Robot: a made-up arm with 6 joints. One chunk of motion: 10 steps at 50 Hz.
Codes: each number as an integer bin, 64 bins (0 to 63) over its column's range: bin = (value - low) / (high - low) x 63, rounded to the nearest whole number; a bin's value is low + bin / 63 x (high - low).
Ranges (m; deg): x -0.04..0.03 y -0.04..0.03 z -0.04..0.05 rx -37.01..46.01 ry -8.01..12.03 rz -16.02..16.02
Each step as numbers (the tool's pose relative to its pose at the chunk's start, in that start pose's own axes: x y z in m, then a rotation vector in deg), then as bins.
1 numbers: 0.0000 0.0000 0.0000 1.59 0.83 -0.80
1 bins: 36 36 28 29 28 30
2 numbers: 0.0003 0.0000 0.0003 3.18 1.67 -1.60
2 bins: 36 36 28 30 30 28
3 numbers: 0.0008 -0.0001 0.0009 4.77 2.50 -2.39
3 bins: 37 36 29 32 33 27
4 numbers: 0.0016 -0.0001 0.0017 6.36 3.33 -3.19
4 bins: 37 36 29 33 36 25
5 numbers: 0.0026 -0.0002 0.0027 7.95 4.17 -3.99
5 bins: 38 36 30 34 38 24
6 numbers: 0.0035 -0.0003 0.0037 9.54 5.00 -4.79
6 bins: 39 36 31 35 41 22
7 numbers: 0.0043 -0.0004 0.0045 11.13 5.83 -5.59
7 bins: 40 36 31 37 44 21
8 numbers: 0.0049 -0.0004 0.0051 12.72 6.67 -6.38
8 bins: 40 36 32 38 46 19
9 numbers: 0.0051 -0.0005 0.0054 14.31 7.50 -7.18
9 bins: 41 36 32 39 49 17
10 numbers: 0.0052 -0.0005 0.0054 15.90 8.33 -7.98
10 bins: 41 36 32 40 51 16
